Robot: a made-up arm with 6 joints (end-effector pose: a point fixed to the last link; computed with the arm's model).
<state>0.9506 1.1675 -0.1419 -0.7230 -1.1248 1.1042</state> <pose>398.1 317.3 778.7 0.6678 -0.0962 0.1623 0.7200</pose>
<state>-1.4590 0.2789 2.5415 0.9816 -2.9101 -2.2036</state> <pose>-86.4 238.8 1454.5 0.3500 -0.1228 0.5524 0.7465</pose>
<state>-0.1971 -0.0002 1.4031 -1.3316 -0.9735 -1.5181</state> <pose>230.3 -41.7 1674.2 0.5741 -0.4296 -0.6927 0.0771</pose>
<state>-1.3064 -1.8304 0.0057 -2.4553 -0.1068 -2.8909</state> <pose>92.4 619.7 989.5 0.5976 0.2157 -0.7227 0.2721</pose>
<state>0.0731 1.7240 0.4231 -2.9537 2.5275 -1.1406</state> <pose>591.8 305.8 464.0 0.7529 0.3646 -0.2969 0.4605</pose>
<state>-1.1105 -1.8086 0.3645 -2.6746 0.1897 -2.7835</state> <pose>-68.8 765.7 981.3 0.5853 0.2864 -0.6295 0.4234</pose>
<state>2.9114 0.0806 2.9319 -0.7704 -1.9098 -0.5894</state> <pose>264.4 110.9 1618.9 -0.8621 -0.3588 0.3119 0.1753</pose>
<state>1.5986 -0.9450 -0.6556 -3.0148 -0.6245 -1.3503</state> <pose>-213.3 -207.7 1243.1 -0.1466 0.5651 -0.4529 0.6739</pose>
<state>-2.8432 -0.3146 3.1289 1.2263 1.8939 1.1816</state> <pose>457.6 166.3 1058.5 -0.6400 -0.7546 -0.0492 0.1365</pose>
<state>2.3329 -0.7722 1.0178 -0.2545 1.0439 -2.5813</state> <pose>536.3 -185.6 1550.6 -0.1977 -0.9164 0.3481 0.0060</pose>
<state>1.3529 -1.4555 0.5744 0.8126 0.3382 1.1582</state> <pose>-35.1 -898.9 1090.4 0.4364 0.6323 -0.0987 0.6324</pose>
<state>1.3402 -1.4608 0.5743 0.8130 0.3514 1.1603</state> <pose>-47.6 -899.7 1085.9 0.4469 0.6256 -0.0984 0.6319</pose>
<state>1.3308 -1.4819 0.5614 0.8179 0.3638 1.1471</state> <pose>-58.4 -902.3 1070.7 0.4533 0.6188 -0.0942 0.6346</pose>
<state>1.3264 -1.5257 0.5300 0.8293 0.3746 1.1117</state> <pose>-66.3 -906.6 1040.2 0.4536 0.6122 -0.0847 0.6421</pose>
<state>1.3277 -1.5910 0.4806 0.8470 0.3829 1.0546</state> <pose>-70.1 -910.9 995.2 0.4471 0.6059 -0.0702 0.6543</pose>
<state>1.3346 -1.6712 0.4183 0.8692 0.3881 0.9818</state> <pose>-68.8 -912.8 940.3 0.4345 0.6002 -0.0523 0.6695</pose>
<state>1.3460 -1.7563 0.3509 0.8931 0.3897 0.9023</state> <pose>-62.6 -910.5 882.7 0.4174 0.5956 -0.0330 0.6855</pose>
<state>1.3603 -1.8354 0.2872 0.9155 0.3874 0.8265</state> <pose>-52.6 -904.6 830.1 0.3982 0.5926 -0.0145 0.7001</pose>
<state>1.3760 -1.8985 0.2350 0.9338 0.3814 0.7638</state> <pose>-40.2 -897.1 789.2 0.3790 0.5920 0.0013 0.7113</pose>
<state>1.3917 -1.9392 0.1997 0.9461 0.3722 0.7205</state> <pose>-27.0 -890.9 763.6 0.3620 0.5941 0.0128 0.7182</pose>
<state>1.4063 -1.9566 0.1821 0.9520 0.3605 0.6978</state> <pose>-14.0 -887.7 753.5 0.3479 0.5989 0.0198 0.7210</pose>
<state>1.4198 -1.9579 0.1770 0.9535 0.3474 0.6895</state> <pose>-1.6 -887.1 753.8 0.3362 0.6054 0.0233 0.7210</pose>
